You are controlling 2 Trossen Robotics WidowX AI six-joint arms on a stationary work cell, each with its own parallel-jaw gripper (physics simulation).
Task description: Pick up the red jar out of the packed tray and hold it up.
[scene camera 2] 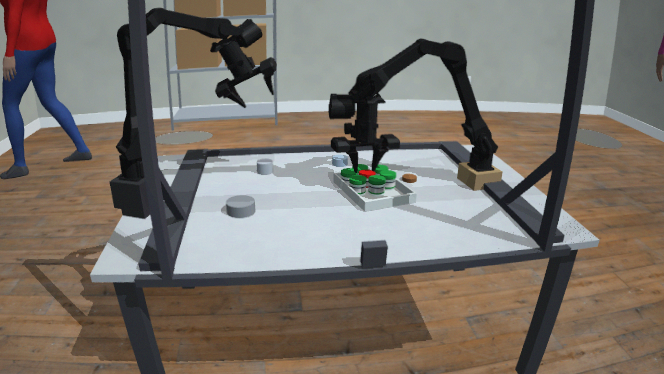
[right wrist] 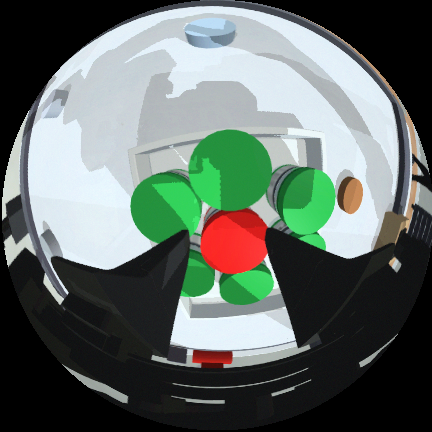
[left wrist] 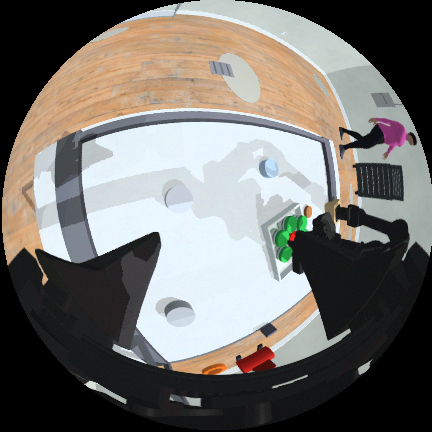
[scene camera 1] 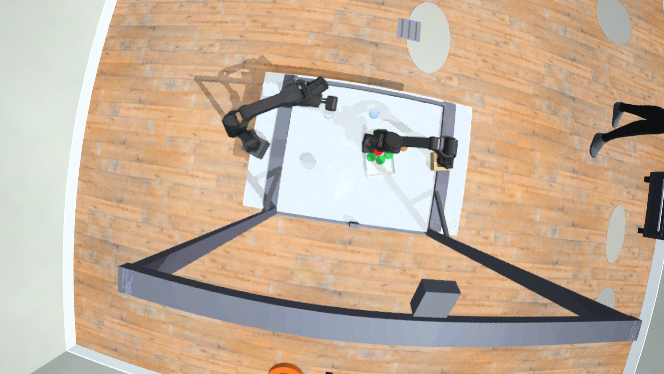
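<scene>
There's a brown disc in the pictures, and a red jar as well. Both of my grippers show too: you can see my right gripper in the left wrist view and in the right wrist view, while my left gripper is there in the left wrist view.
</scene>
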